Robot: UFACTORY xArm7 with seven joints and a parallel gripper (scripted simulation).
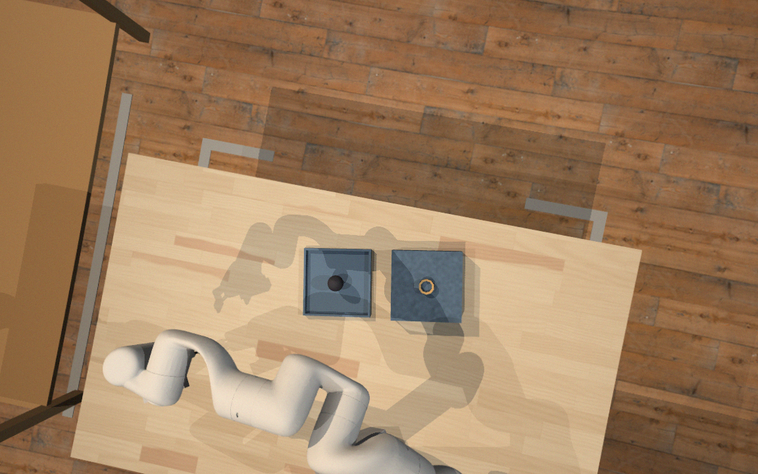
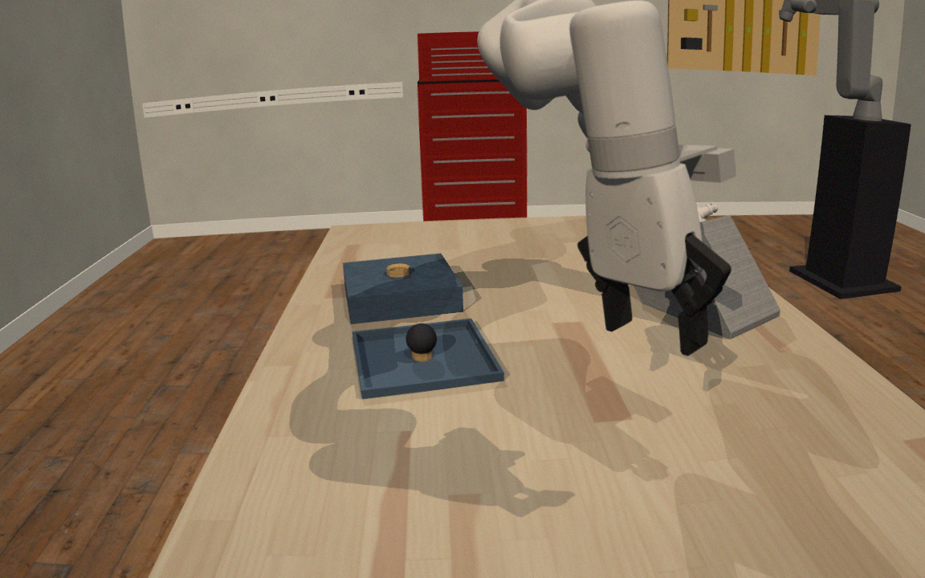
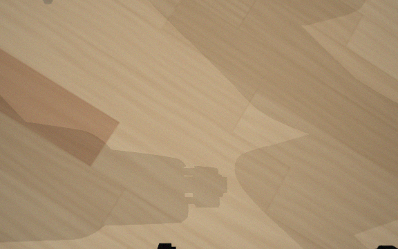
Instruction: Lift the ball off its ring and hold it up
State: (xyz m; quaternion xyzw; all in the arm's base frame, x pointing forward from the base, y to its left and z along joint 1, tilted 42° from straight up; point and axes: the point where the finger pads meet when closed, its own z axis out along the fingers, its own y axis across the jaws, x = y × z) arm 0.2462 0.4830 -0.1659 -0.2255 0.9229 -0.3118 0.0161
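The black ball is 340 mm to the right of my hand, 180 mm ahead of it and 150 mm below it. Round my hand: shallow blue tray: 340 mm to the right, 180 mm ahead, 170 mm below.
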